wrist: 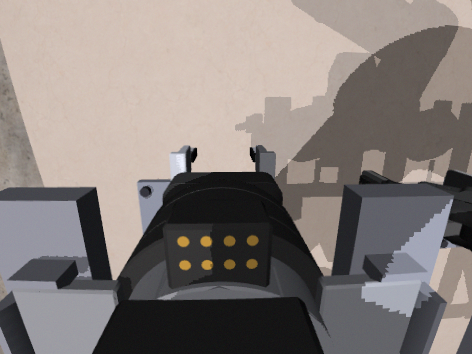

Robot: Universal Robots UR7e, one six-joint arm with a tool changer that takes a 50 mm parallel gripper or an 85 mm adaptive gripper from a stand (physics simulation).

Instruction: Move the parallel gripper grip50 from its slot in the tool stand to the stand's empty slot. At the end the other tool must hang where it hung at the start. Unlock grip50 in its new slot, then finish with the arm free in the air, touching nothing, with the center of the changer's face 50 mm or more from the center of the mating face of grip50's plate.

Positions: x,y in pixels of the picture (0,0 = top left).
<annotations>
A tool stand (pixel 392 232) is 0.09 m from the lens.
</annotations>
